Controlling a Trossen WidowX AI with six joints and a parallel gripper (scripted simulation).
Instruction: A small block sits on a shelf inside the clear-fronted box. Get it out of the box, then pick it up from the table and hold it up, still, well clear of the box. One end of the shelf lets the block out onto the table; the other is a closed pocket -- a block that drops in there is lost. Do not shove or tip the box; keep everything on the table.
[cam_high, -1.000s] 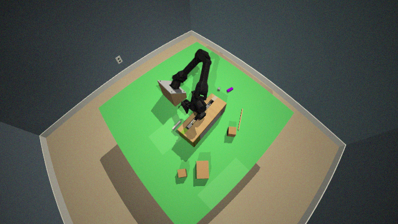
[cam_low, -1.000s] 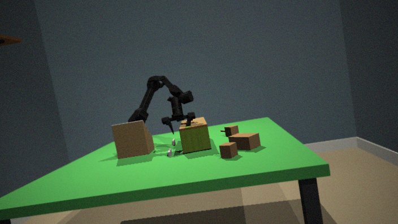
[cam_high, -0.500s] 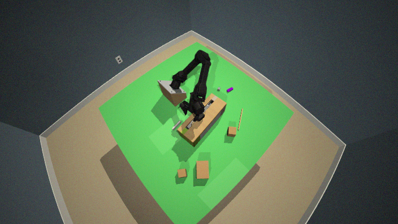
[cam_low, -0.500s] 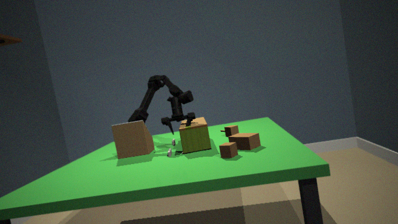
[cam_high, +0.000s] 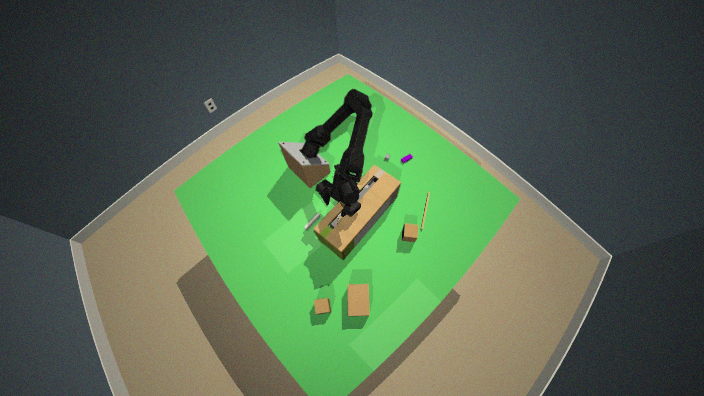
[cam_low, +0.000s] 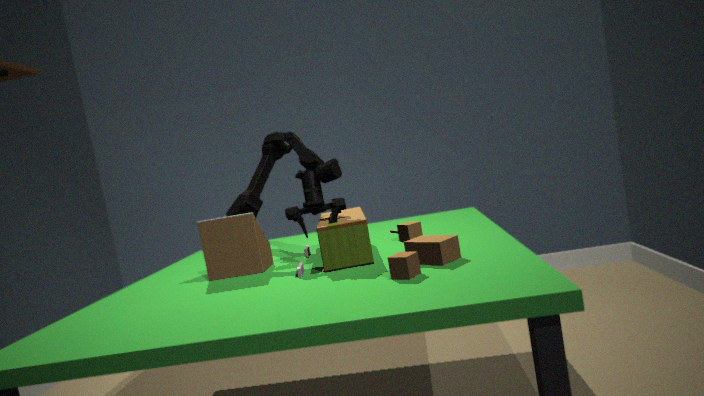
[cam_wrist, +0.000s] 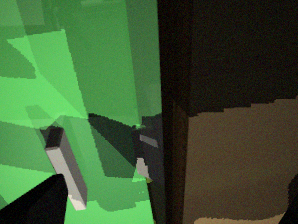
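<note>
Right now my gripper tip is 60 mm short of the block and 20 mm to the left of it. The rest, counted from my gripper tip: box: 70 mm to the left, 30 mm below, 30 mm ahead; then grey piece: 410 mm to the left, 80 mm below, 40 mm behind; then thin wooden rod: 290 mm to the left, 270 mm ahead, 90 mm below.
</note>
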